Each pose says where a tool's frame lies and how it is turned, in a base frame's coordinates. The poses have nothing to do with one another.
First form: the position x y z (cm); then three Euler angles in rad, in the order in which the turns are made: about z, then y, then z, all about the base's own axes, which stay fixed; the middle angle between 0 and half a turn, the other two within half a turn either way.
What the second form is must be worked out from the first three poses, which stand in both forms.
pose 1, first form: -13.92, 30.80, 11.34, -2.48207, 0.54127, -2.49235
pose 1, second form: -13.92, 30.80, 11.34, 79.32, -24.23, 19.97
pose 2, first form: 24.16, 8.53, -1.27, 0.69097, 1.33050, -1.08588
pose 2, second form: 24.16, 8.53, -1.27, -43.26, 26.92, 74.52
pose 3, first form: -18.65, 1.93, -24.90, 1.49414, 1.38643, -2.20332
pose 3, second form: -18.65, 1.93, -24.90, -12.05, -35.53, 76.98
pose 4, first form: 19.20, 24.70, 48.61, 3.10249, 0.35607, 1.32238
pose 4, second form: 19.20, 24.70, 48.61, -105.61, 4.92, -19.82
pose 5, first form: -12.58, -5.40, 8.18, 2.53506, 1.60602, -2.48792
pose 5, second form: -12.58, -5.40, 8.18, 57.88, -52.50, 93.32
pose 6, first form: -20.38, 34.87, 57.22, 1.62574, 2.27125, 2.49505
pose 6, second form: -20.38, 34.87, 57.22, 142.65, -37.61, -144.45
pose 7, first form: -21.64, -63.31, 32.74, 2.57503, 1.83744, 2.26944
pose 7, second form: -21.64, -63.31, 32.74, -134.94, -38.35, -109.63
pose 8, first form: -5.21, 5.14, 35.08, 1.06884, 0.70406, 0.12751
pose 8, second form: -5.21, 5.14, 35.08, 70.79, 39.95, -6.16
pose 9, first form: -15.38, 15.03, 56.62, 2.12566, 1.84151, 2.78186
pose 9, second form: -15.38, 15.03, 56.62, 176.38, -64.41, -128.25
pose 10, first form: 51.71, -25.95, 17.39, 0.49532, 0.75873, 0.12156
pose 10, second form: 51.71, -25.95, 17.39, 37.94, 43.07, -6.56
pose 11, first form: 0.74, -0.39, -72.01, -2.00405, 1.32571, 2.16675
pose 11, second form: 0.74, -0.39, -72.01, -15.48, -32.99, -73.18
